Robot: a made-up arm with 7 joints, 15 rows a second.
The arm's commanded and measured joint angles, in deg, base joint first. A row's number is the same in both.
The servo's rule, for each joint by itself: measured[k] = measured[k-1] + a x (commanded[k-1-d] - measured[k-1]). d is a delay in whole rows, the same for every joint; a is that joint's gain. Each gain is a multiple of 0.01, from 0.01 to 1. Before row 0 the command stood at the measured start. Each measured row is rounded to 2 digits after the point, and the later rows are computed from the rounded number. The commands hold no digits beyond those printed.
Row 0, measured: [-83.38, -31.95, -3.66, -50.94, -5.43, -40.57, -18.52]
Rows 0 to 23, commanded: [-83.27, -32.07, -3.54, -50.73, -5.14, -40.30, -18.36]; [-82.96, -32.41, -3.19, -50.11, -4.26, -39.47, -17.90]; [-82.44, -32.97, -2.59, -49.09, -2.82, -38.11, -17.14]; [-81.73, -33.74, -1.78, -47.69, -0.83, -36.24, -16.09]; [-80.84, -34.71, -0.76, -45.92, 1.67, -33.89, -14.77]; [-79.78, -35.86, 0.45, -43.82, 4.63, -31.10, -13.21]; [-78.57, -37.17, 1.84, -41.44, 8.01, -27.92, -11.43]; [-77.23, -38.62, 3.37, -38.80, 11.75, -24.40, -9.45]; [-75.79, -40.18, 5.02, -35.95, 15.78, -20.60, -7.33]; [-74.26, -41.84, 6.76, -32.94, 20.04, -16.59, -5.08]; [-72.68, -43.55, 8.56, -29.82, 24.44, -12.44, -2.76]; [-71.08, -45.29, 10.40, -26.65, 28.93, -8.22, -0.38]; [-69.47, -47.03, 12.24, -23.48, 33.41, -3.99, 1.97]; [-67.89, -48.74, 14.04, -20.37, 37.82, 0.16, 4.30]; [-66.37, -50.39, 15.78, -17.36, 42.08, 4.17, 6.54]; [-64.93, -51.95, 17.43, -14.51, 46.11, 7.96, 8.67]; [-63.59, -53.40, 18.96, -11.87, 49.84, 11.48, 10.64]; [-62.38, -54.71, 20.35, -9.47, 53.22, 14.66, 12.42]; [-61.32, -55.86, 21.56, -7.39, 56.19, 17.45, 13.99]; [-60.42, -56.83, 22.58, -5.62, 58.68, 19.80, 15.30]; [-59.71, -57.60, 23.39, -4.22, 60.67, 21.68, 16.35]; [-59.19, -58.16, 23.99, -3.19, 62.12, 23.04, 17.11]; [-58.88, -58.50, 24.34, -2.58, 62.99, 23.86, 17.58]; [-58.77, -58.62, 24.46, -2.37, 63.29, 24.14, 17.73]
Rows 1 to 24, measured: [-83.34, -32.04, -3.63, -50.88, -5.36, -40.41, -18.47]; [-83.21, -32.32, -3.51, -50.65, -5.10, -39.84, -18.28]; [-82.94, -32.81, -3.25, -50.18, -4.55, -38.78, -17.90]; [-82.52, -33.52, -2.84, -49.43, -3.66, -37.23, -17.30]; [-81.93, -34.42, -2.26, -48.38, -2.38, -35.19, -16.47]; [-81.18, -35.51, -1.50, -47.01, -0.70, -32.70, -15.39]; [-80.27, -36.77, -0.56, -45.34, 1.39, -29.78, -14.08]; [-79.21, -38.18, 0.54, -43.38, 3.88, -26.50, -12.55]; [-78.01, -39.70, 1.79, -41.15, 6.74, -22.90, -10.83]; [-76.70, -41.33, 3.18, -38.69, 9.93, -19.05, -8.93]; [-75.29, -43.02, 4.69, -36.03, 13.41, -15.02, -6.89]; [-73.82, -44.75, 6.29, -33.22, 17.13, -10.87, -4.74]; [-72.30, -46.48, 7.96, -30.30, 21.04, -6.67, -2.53]; [-70.76, -48.20, 9.66, -27.32, 25.07, -2.50, -0.28]; [-69.22, -49.86, 11.37, -24.33, 29.15, 1.57, 1.97]; [-67.72, -51.45, 13.07, -21.38, 33.22, 5.47, 4.18]; [-66.27, -52.93, 14.72, -18.53, 37.21, 9.14, 6.31]; [-64.91, -54.28, 16.30, -15.81, 41.05, 12.51, 8.33]; [-63.65, -55.48, 17.77, -13.28, 44.68, 15.52, 10.20]; [-62.52, -56.51, 19.12, -10.98, 48.04, 18.13, 11.88]; [-61.54, -57.34, 20.32, -8.95, 51.07, 20.30, 13.36]; [-60.72, -57.96, 21.35, -7.22, 53.72, 21.97, 14.60]; [-60.08, -58.37, 22.19, -5.83, 55.94, 23.12, 15.58]; [-59.62, -58.56, 22.83, -4.79, 57.70, 23.74, 16.29]
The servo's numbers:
d 0
a 0.35 0.76 0.28 0.30 0.24 0.61 0.33

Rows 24 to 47, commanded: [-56.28, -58.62, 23.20, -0.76, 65.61, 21.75, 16.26]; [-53.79, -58.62, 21.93, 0.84, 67.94, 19.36, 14.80]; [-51.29, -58.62, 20.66, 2.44, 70.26, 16.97, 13.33]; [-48.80, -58.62, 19.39, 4.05, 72.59, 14.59, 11.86]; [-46.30, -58.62, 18.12, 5.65, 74.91, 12.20, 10.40]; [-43.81, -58.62, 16.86, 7.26, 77.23, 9.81, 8.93]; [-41.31, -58.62, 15.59, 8.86, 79.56, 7.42, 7.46]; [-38.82, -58.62, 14.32, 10.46, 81.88, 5.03, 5.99]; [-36.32, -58.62, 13.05, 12.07, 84.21, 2.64, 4.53]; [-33.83, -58.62, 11.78, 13.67, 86.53, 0.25, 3.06]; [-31.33, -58.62, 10.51, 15.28, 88.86, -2.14, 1.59]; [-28.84, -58.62, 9.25, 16.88, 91.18, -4.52, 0.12]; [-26.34, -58.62, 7.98, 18.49, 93.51, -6.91, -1.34]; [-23.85, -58.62, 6.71, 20.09, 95.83, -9.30, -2.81]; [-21.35, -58.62, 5.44, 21.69, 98.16, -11.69, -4.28]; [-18.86, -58.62, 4.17, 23.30, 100.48, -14.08, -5.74]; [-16.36, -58.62, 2.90, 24.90, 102.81, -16.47, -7.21]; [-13.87, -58.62, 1.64, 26.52, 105.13, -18.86, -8.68]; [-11.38, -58.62, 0.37, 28.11, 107.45, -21.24, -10.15]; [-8.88, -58.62, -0.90, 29.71, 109.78, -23.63, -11.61]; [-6.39, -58.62, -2.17, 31.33, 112.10, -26.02, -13.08]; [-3.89, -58.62, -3.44, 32.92, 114.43, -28.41, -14.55]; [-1.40, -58.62, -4.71, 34.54, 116.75, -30.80, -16.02]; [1.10, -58.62, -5.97, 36.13, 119.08, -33.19, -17.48]
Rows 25 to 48, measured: [-58.45, -58.61, 22.93, -3.58, 59.60, 22.53, 16.28]; [-56.82, -58.62, 22.65, -2.25, 61.60, 20.60, 15.79]; [-54.88, -58.62, 22.09, -0.84, 63.68, 18.39, 14.98]; [-52.75, -58.62, 21.33, 0.63, 65.82, 16.07, 13.95]; [-50.49, -58.62, 20.43, 2.14, 68.00, 13.71, 12.78]; [-48.15, -58.62, 19.43, 3.68, 70.22, 11.33, 11.51]; [-45.76, -58.62, 18.35, 5.23, 72.46, 8.94, 10.17]; [-43.33, -58.62, 17.22, 6.80, 74.72, 6.55, 8.79]; [-40.88, -58.62, 16.05, 8.38, 77.00, 4.16, 7.38]; [-38.41, -58.62, 14.85, 9.97, 79.29, 1.77, 5.95]; [-35.93, -58.62, 13.63, 11.56, 81.59, -0.62, 4.51]; [-33.45, -58.62, 12.40, 13.16, 83.89, -3.00, 3.06]; [-30.96, -58.62, 11.16, 14.76, 86.20, -5.39, 1.61]; [-28.47, -58.62, 9.91, 16.36, 88.51, -7.78, 0.15]; [-25.98, -58.62, 8.66, 17.96, 90.83, -10.17, -1.31]; [-23.49, -58.62, 7.40, 19.56, 93.15, -12.56, -2.77]; [-20.99, -58.62, 6.14, 21.16, 95.47, -14.95, -4.24]; [-18.50, -58.62, 4.88, 22.77, 97.79, -17.34, -5.71]; [-16.01, -58.62, 3.62, 24.37, 100.11, -19.72, -7.18]; [-13.51, -58.62, 2.35, 25.97, 102.43, -22.11, -8.64]; [-11.02, -58.62, 1.08, 27.58, 104.75, -24.50, -10.11]; [-8.52, -58.62, -0.19, 29.18, 107.07, -26.89, -11.58]; [-6.03, -58.62, -1.46, 30.79, 109.39, -29.28, -13.05]; [-3.53, -58.62, -2.72, 32.39, 111.72, -31.67, -14.51]
